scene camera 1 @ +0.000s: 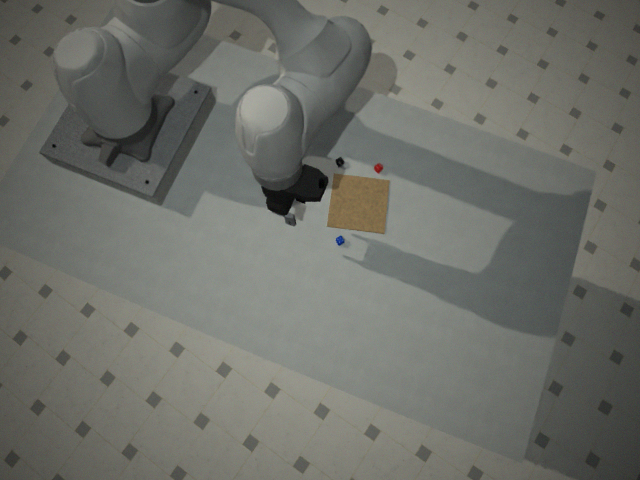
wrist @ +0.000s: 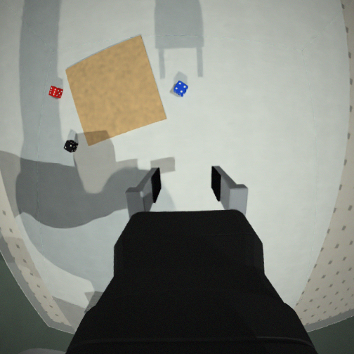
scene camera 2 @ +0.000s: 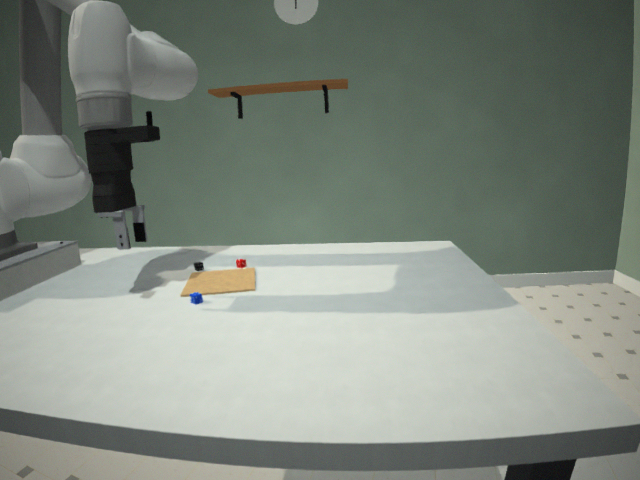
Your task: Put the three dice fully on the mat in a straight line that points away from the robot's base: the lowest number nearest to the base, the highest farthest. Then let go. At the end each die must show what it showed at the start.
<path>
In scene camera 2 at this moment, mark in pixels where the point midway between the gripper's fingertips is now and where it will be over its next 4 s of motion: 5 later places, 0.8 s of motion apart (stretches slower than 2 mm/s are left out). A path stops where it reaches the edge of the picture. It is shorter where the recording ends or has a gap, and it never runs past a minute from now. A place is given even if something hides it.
My gripper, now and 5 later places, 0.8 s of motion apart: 133,245; 181,245; 216,238; 193,263; 188,275; 187,284
</path>
